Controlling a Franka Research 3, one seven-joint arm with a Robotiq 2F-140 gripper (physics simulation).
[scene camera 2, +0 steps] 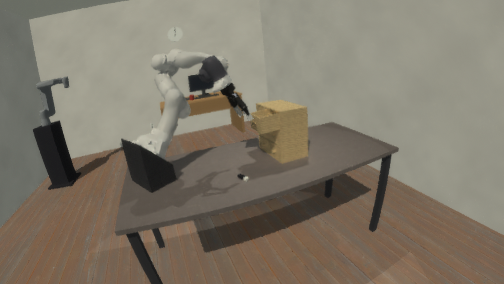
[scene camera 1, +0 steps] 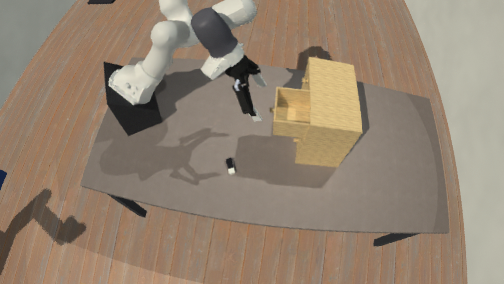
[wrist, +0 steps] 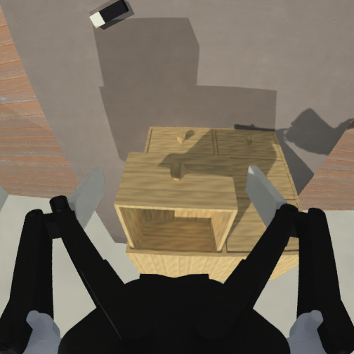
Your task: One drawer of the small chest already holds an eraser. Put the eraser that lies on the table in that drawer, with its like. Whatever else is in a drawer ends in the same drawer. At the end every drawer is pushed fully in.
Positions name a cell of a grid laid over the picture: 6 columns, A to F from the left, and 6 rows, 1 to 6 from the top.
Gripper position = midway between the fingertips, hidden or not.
In view: my gripper (scene camera 1: D3), a small wooden chest (scene camera 1: D3), a drawer (wrist: D3), a drawer (wrist: E4) and a drawer (scene camera 1: D3).
The small wooden chest also shows in scene camera 2 (scene camera 2: D3) and in the wrist view (wrist: D5). My gripper is seen too in the wrist view (wrist: C4).
